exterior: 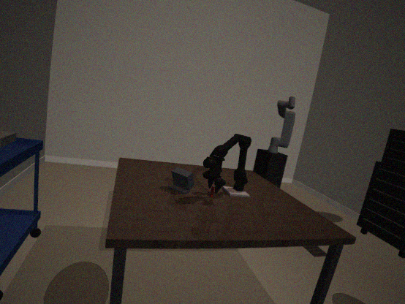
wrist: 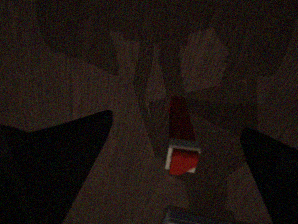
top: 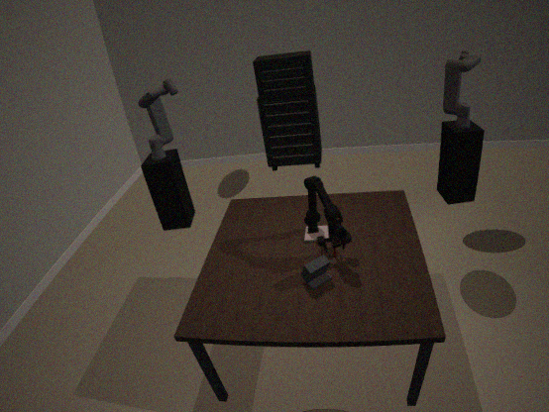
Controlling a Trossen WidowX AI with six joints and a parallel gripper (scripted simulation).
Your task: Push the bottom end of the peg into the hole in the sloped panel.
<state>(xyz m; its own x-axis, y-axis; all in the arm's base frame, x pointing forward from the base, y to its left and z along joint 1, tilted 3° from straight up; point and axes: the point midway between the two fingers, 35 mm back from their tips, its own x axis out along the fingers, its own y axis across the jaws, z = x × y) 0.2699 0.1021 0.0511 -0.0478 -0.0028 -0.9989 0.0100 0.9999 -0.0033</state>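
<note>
Right now the red peg is 10 mm above my gripper tip. Also, from my gripper tip: grey sloped panel block 160 mm ahead, 120 mm to the right, 30 mm above.
</note>
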